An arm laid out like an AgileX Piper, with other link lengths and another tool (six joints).
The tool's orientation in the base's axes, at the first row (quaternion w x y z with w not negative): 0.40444 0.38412 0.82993 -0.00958
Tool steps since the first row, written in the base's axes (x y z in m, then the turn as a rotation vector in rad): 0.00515 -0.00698 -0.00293 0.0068 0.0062 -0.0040; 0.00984 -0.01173 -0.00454 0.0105 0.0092 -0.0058; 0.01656 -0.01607 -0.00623 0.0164 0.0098 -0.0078; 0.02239 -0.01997 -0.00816 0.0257 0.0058 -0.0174; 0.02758 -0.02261 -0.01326 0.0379 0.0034 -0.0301; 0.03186 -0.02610 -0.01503 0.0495 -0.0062 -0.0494; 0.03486 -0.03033 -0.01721 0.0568 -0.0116 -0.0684; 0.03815 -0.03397 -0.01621 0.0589 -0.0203 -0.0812
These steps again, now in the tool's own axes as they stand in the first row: -0.00435 -0.00246 0.00767 0.0041 0.0076 0.0052; -0.00802 -0.00325 0.01342 0.0058 0.0115 0.0079; -0.01215 -0.00247 0.02043 0.0053 0.0152 0.0129; -0.01550 -0.00203 0.02688 0.0058 0.0155 0.0269; -0.01566 -0.00204 0.03462 0.0083 0.0180 0.0443; -0.01827 -0.00226 0.03979 0.0109 0.0130 0.0681; -0.02059 -0.00395 0.04463 0.0177 0.0083 0.0875; -0.02481 -0.00410 0.04733 0.0201 -0.0002 0.1004
